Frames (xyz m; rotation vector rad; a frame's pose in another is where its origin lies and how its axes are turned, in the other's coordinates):
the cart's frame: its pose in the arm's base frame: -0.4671 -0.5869 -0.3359 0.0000 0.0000 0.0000
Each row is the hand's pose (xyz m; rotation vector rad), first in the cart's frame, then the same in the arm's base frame.
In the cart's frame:
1: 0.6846 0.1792 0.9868 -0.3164 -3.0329 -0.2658
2: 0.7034 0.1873 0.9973 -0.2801 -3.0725 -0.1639
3: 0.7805 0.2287 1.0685 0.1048 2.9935 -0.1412
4: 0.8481 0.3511 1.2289 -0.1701 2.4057 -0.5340
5: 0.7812 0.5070 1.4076 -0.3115 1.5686 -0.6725
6: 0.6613 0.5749 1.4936 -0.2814 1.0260 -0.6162
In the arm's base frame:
1: 0.2175 -0.4077 0.6509 -0.3164 -3.0329 -0.2658
2: 0.2363 -0.3996 0.6614 -0.2801 -3.0725 -0.1639
3: 0.3134 -0.3582 0.7326 0.1048 2.9935 -0.1412
4: 0.3810 -0.2358 0.8930 -0.1701 2.4057 -0.5340
5: 0.3141 -0.0799 1.0717 -0.3115 1.5686 -0.6725
6: 0.1942 -0.0120 1.1577 -0.2814 1.0260 -0.6162

